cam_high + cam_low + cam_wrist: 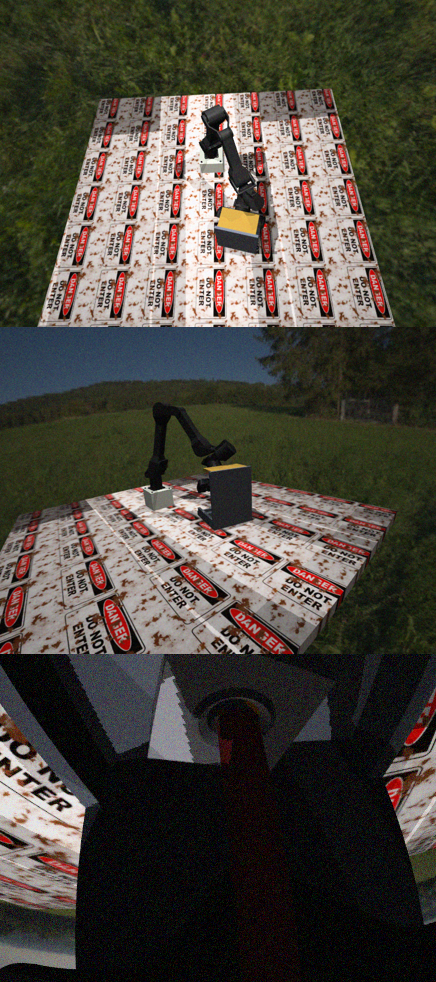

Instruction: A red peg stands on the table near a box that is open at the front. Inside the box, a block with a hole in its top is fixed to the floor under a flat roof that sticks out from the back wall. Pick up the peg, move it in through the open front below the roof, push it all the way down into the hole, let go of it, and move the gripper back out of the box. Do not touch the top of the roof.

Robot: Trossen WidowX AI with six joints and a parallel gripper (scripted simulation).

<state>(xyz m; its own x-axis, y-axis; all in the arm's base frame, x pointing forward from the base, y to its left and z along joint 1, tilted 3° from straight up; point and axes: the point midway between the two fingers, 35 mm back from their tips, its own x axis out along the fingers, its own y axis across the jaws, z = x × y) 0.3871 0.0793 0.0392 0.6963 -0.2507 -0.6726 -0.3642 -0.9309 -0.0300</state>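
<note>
Now: the box wall 20 mm ahead of my gripper tip, 10 mm to the right of it and 20 mm above it. Round my gripper tip: red peg 30 mm behind, 10 mm to the left, 10 mm below; yellow roof 20 mm behind, 10 mm to the left, 120 mm above.
</note>
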